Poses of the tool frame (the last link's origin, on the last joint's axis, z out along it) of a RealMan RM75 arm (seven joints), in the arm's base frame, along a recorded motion.
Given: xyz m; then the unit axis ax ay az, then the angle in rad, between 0 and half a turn.
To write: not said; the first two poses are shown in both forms.
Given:
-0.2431 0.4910 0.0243 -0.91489 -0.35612 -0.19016 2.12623
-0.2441 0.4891 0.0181 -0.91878 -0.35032 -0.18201 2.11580
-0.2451 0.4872 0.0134 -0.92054 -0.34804 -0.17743 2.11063
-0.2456 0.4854 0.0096 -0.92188 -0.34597 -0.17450 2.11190
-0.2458 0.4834 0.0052 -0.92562 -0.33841 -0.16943 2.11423
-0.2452 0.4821 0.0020 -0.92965 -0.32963 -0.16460 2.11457
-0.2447 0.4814 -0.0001 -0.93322 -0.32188 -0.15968 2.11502
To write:
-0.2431 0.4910 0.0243 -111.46 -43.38 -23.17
-0.2441 0.4891 0.0181 -111.38 -42.47 -22.06
-0.2451 0.4872 0.0134 -111.32 -42.09 -21.46
-0.2456 0.4854 0.0096 -111.55 -41.86 -21.11
-0.2458 0.4834 0.0052 -112.13 -40.99 -20.52
-0.2452 0.4821 0.0020 -112.63 -39.94 -19.94
-0.2447 0.4814 -0.0001 -113.09 -39.01 -19.35

